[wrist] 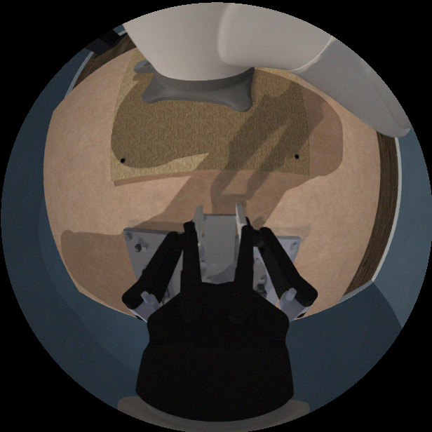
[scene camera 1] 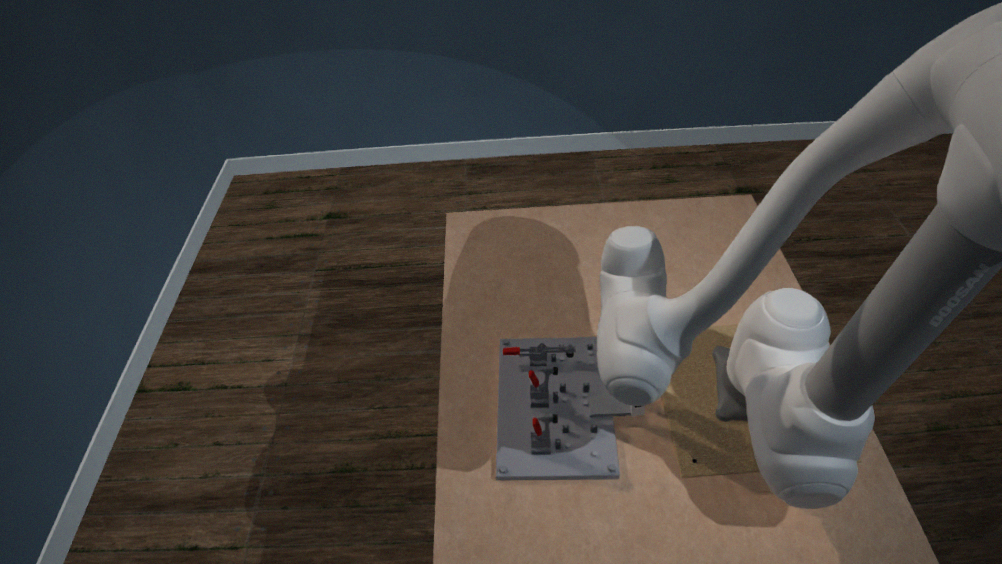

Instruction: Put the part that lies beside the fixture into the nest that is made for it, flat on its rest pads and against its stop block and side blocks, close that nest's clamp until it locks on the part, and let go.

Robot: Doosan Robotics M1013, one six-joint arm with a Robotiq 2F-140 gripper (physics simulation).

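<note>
The part, a flat grey block (scene camera 1: 608, 403) (wrist: 219, 245), is between the fingers of my gripper (wrist: 219, 212); in the scene view it shows at the right edge of the fixture plate (scene camera 1: 515, 448) (wrist: 286, 246), seemingly above it. My gripper is shut on the part and mostly hidden behind the arm's wrist in the scene view. The fixture carries three clamps with red handles: the back handle (scene camera 1: 511, 351) lies flat to the left with its arm reaching right; the middle handle (scene camera 1: 533, 378) and the front handle (scene camera 1: 537, 426) stand up. Any contact between part and nest is hidden.
Small dark blocks and pale pads stand right of the clamps. The robot's grey base (scene camera 1: 729, 392) (wrist: 200, 95) stands on a yellowish board (scene camera 1: 715, 448) (wrist: 200, 130) right of the fixture. The arm hides the fixture's back right corner in the scene view.
</note>
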